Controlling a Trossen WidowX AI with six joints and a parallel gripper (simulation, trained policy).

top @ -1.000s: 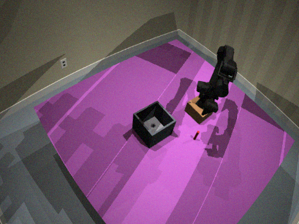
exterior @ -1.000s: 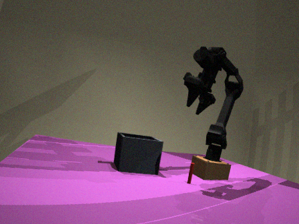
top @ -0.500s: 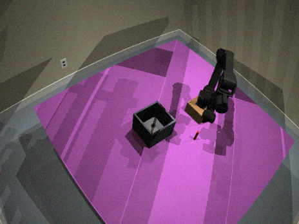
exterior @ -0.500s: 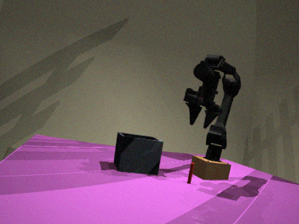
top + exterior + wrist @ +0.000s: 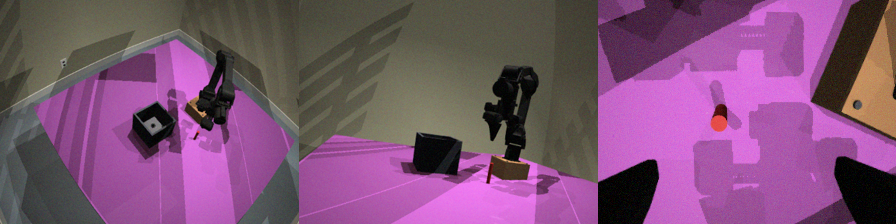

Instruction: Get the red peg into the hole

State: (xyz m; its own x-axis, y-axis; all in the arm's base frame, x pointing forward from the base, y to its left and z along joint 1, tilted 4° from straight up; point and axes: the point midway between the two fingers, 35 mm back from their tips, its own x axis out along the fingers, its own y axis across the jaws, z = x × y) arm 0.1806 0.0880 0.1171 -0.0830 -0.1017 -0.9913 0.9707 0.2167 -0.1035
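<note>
The red peg lies 13 cm below my gripper tip and 2 cm ahead of it. From my gripper tip the other things lie so: grey plate (22 cm to the right, 14 cm ahead, 12 cm below).
</note>
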